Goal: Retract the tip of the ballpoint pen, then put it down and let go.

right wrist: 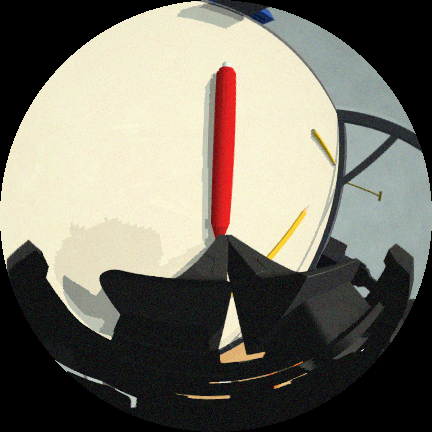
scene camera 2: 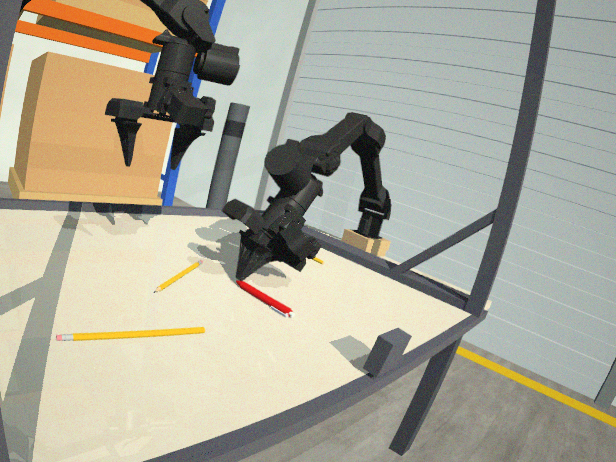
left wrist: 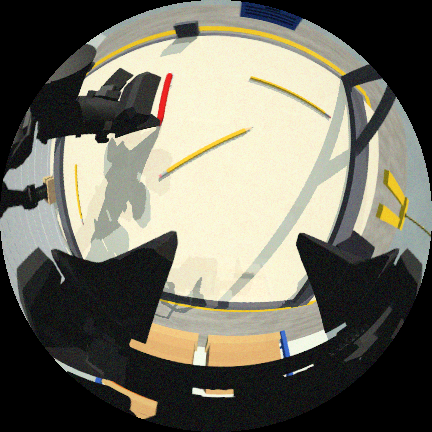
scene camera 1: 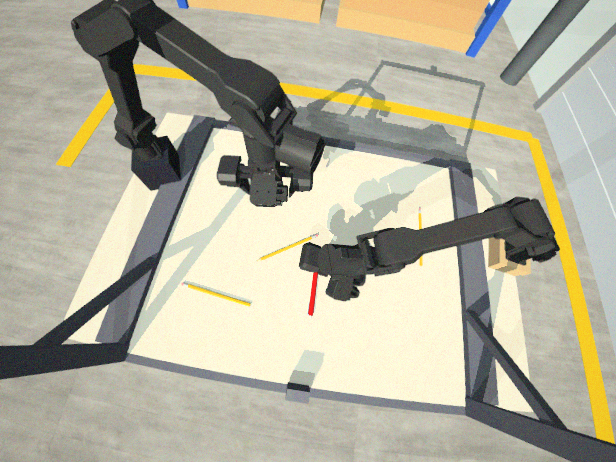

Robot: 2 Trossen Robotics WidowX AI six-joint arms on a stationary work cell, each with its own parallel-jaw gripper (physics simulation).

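Frame: origin at the left arm's base, x ahead, y left, z up, level; centimetres.
Where they show: left gripper, fingertip midpoint: (scene camera 2: 151,167) (left wrist: 240,238); right gripper, fingertip midpoint: (right wrist: 224,240) (scene camera 2: 238,279) (left wrist: 158,122) (scene camera 1: 315,268); left arm's base at its link origin: (scene camera 1: 149,152); right arm's base at its link origin: (scene camera 2: 367,235) (left wrist: 45,190) (scene camera 1: 515,252).
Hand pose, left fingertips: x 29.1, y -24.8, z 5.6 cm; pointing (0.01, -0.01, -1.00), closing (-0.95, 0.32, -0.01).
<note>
Each offset is from my left fingertips to the top centre of the thing.
A red ballpoint pen @[dy -21.7, dx +5.6, dz -14.8 cm] (scene camera 1: 313,295) (scene camera 2: 262,297) (left wrist: 165,99) (right wrist: 224,145) lies flat on the pale table. Its white button end points away from my right gripper in the right wrist view; its tapered end lies at the fingertips. Whether the writing tip is out is hidden there. My right gripper (scene camera 2: 241,278) (left wrist: 158,122) (right wrist: 224,240) is shut and empty, pointing down at the tapered end; whether it touches the pen is unclear. My left gripper (scene camera 2: 151,166) (left wrist: 240,238) is open and empty, high above the table's back part.
One yellow pencil @[dy -8.3, dx +2.0, dz -15.4 cm] (scene camera 1: 288,246) (scene camera 2: 179,276) (left wrist: 205,151) (right wrist: 287,234) lies near the pen. A second pencil @[dy -16.0, dx -18.8, dz -15.6 cm] (scene camera 1: 216,294) (scene camera 2: 137,334) (left wrist: 290,96) lies at the left in scene camera 1. A third pencil @[dy -14.5, dx +41.6, dz -15.6 cm] (scene camera 1: 420,235) (left wrist: 77,190) lies under the right arm. A dark block @[dy -42.7, dx -4.2, dz -10.5 cm] (scene camera 1: 298,391) (scene camera 2: 387,352) sits at the table edge.
</note>
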